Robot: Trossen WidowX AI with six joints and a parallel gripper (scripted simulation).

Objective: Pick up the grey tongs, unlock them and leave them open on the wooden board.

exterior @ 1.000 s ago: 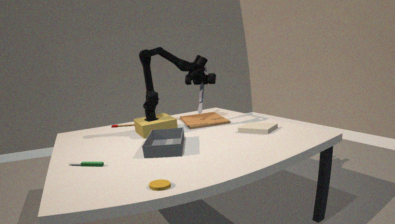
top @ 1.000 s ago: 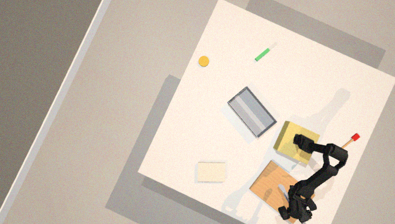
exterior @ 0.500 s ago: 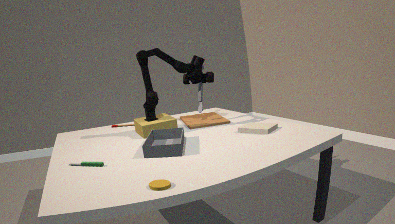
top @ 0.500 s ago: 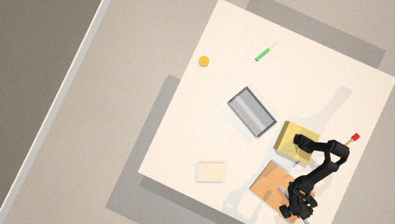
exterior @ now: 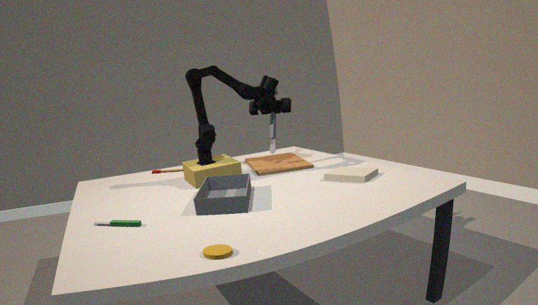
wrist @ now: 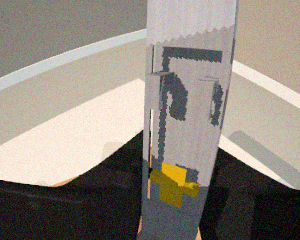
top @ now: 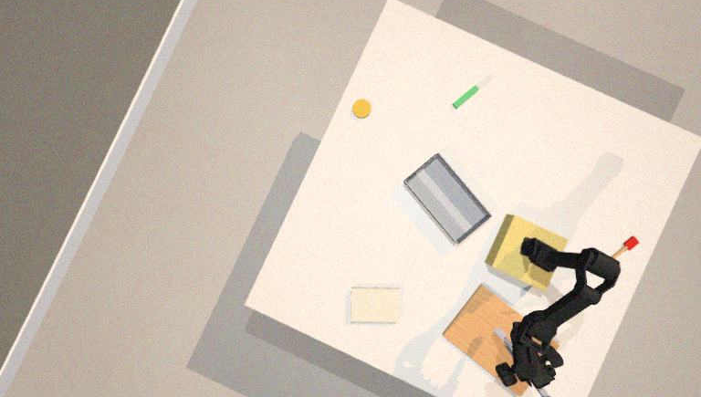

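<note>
My gripper tip is 30 mm to the left of the yellow lock piece, 20 mm below it and 20 mm short of it. From my gripper tip the other things lie so: wooden board 230 mm below, 30 mm to the right, 20 mm ahead; then red-tipped stick 480 mm to the right, 310 mm behind, 230 mm below; then cream slab 500 mm ahead, 230 mm below, 20 mm to the right.
</note>
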